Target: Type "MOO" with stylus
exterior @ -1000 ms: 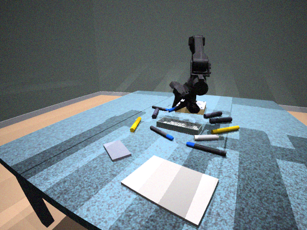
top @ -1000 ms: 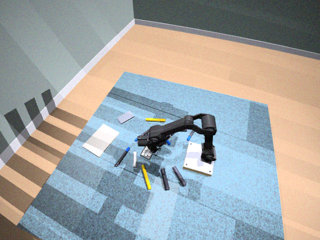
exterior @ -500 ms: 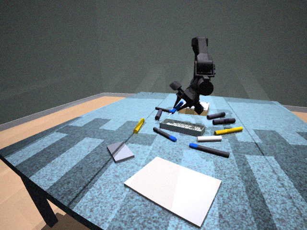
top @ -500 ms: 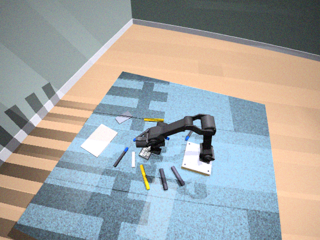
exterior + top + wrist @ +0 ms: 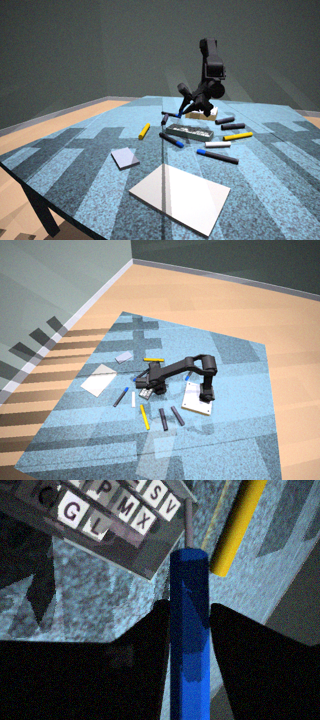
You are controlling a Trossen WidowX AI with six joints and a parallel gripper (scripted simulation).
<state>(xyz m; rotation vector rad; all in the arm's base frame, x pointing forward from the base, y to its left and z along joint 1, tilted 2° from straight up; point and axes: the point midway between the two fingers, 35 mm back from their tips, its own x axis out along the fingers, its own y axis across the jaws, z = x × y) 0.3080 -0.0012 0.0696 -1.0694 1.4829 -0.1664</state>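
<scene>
Right now the blue stylus is 1 cm below my gripper tip and 1 cm ahead of it. From my gripper tip the other things lie so: yellow marker: 26 cm to the left, 8 cm below, 2 cm behind; then grey pad: 30 cm ahead, 8 cm to the right, 8 cm below; then white marker: 19 cm to the left, 9 cm ahead, 8 cm below.
</scene>
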